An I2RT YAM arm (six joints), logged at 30 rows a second.
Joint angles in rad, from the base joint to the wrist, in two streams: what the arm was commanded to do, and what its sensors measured. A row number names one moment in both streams.
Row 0, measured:
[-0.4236, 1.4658, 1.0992, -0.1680, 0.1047, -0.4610]
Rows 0 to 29, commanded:
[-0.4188, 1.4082, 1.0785, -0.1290, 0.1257, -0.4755]
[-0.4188, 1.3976, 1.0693, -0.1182, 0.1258, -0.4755]
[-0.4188, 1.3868, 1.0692, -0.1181, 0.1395, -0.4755]
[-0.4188, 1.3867, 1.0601, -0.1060, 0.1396, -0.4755]
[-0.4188, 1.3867, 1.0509, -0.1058, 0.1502, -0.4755]
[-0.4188, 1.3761, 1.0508, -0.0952, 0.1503, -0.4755]
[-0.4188, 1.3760, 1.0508, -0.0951, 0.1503, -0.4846]
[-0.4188, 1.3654, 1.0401, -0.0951, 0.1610, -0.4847]
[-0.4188, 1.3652, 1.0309, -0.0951, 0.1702, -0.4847]
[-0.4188, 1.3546, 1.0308, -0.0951, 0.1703, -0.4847]
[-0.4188, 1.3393, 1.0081, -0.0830, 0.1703, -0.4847]
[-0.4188, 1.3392, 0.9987, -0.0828, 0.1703, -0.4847]
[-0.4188, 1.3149, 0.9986, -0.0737, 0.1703, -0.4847]
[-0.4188, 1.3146, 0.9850, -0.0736, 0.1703, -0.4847]
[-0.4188, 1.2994, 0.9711, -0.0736, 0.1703, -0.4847]
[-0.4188, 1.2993, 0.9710, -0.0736, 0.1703, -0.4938]
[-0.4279, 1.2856, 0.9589, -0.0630, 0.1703, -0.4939]
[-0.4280, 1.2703, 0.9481, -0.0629, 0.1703, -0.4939]
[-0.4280, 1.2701, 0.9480, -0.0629, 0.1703, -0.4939]
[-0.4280, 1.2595, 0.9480, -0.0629, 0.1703, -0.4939]
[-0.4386, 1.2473, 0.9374, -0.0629, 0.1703, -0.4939]
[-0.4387, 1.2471, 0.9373, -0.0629, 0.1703, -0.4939]
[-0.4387, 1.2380, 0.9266, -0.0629, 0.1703, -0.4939]
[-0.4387, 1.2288, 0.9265, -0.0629, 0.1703, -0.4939]
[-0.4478, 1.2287, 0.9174, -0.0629, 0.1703, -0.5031]
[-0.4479, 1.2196, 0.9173, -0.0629, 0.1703, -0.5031]
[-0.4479, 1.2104, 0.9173, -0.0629, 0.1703, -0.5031]
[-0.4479, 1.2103, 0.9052, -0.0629, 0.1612, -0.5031]
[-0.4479, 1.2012, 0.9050, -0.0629, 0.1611, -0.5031]
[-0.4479, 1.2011, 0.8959, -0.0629, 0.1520, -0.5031]
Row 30, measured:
[-0.4435, 1.2411, 0.9142, -0.0937, 0.1566, -0.4957]
